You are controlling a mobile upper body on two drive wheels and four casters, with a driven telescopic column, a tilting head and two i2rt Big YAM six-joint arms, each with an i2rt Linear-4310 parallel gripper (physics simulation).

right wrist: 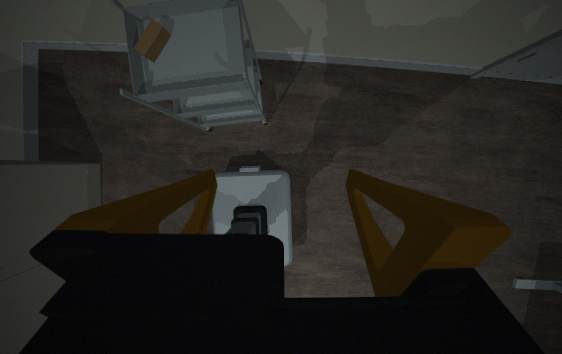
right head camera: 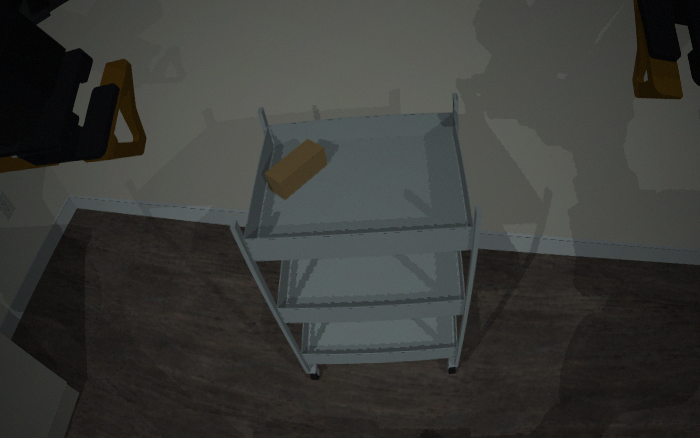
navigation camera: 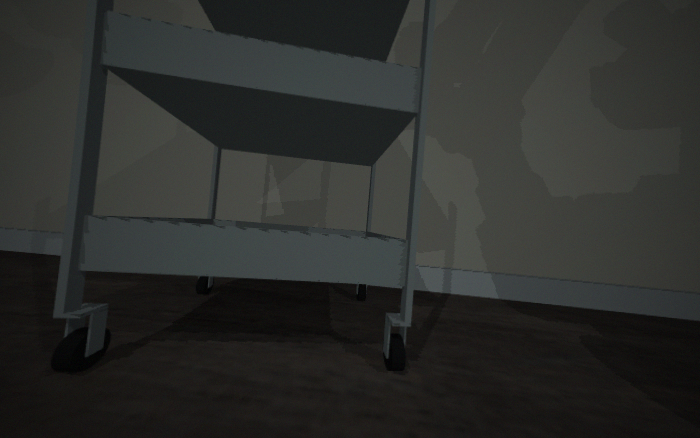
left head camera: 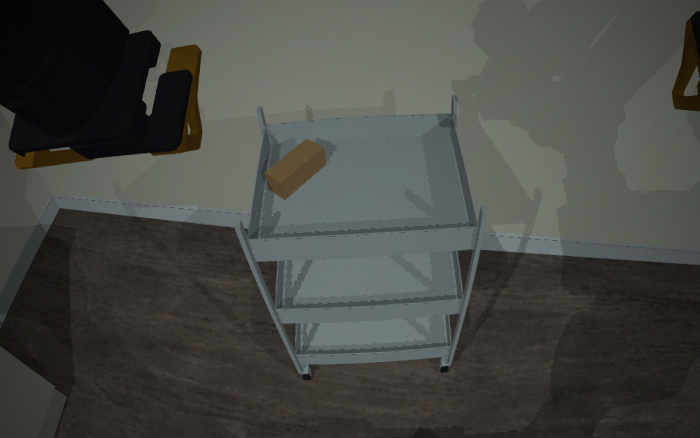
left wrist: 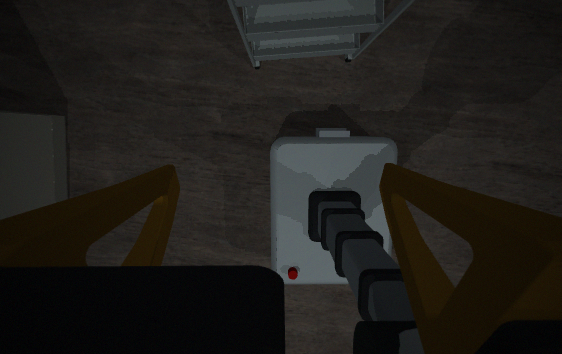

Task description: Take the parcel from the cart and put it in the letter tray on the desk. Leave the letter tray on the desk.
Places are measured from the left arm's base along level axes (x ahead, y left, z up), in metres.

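Where they show: left gripper, fingertip midpoint: (right head camera: 98,151) (left head camera: 142,145) (left wrist: 279,175); right gripper, fingertip midpoint: (right wrist: 281,177) (right head camera: 687,96).
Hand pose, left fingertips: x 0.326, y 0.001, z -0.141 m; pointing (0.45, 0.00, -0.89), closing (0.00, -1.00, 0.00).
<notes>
After its pixels a point has its place.
The parcel, a tan oblong box (left head camera: 295,167) @[x 0.843, y 0.039, z -0.695 m] (right head camera: 295,168) @[x 0.840, y 0.037, z -0.695 m] (right wrist: 153,42) @[x 0.847, y 0.027, z -0.698 m], lies slanted on the cart's top shelf, near its left side. The grey three-shelf cart (left head camera: 361,244) @[x 0.657, y -0.106, z -0.709 m] (right head camera: 361,244) @[x 0.658, y -0.115, z -0.710 m] (left wrist: 315,32) @[x 0.658, y -0.117, z -0.975 m] (right wrist: 195,86) @[x 0.695, y -0.104, z -0.747 m] (navigation camera: 247,253) @[x 0.656, y -0.095, z -1.246 m] stands ahead, by the wall. My left gripper (left wrist: 279,175) @[x 0.326, y 0.001, z -0.141 m] is open and empty, left of the cart and apart from it in the left head camera. My right gripper (right wrist: 281,177) @[x 0.359, y -0.452, z -0.123 m] is open and empty; part of it shows at the right edge of both head views. Neither gripper touches the parcel. The letter tray does not show.
A pale block-like piece of furniture (left head camera: 25,397) @[x 0.320, y 0.979, z -1.131 m] (right head camera: 36,392) @[x 0.317, y 0.979, z -1.128 m] (left wrist: 27,155) @[x 0.257, y 0.985, z -1.128 m] (right wrist: 50,195) @[x 0.228, y 0.987, z -1.036 m] stands at the left; I cannot tell if it is the desk. My white base (left wrist: 295,170) @[x 0.190, y -0.066, z -1.150 m] (right wrist: 275,195) @[x 0.168, y -0.390, z -1.150 m] is below the grippers. A pale bar (right wrist: 537,284) shows at the right edge.
</notes>
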